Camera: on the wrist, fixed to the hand. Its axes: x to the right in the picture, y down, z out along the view.
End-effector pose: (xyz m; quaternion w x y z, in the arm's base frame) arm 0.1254 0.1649 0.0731 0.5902 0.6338 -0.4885 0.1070
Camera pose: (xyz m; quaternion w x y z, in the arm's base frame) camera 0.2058 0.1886 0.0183 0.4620 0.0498 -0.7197 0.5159
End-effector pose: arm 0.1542 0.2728 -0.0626 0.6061 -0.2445 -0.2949 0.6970
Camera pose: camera 0.2477 0.2754 -0.0268 0.0333 0.5154 0.0290 -0.8558
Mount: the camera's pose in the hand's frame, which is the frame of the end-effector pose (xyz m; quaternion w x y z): -0.0105 -0.0911 -0.0403 0.7109 -0.0884 0.1226 0.6868
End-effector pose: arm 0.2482 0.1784 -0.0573 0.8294 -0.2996 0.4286 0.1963
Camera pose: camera 0.2715 0.0831 -0.0369 0.3758 -0.0160 0.5948 0.7104
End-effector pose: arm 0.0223 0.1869 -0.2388 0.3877 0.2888 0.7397 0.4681
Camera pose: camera -0.0120 0.1237 -0.3086 0.1110 -0.6217 -0.3337 -0.6999
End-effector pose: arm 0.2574 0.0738 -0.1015 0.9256 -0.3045 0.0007 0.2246
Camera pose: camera 0.2913 -0.0183 -0.0815 0.4768 -0.3254 0.3033 0.7582
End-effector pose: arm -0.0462 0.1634 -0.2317 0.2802 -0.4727 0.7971 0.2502
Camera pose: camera 0.0309 0.1041 -0.2078 0.1122 -0.1560 -0.9036 -0.3828
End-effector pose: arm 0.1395 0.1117 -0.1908 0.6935 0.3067 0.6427 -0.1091
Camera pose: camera 0.0550 0.0602 -0.2061 0.5163 0.6115 0.3409 0.4932
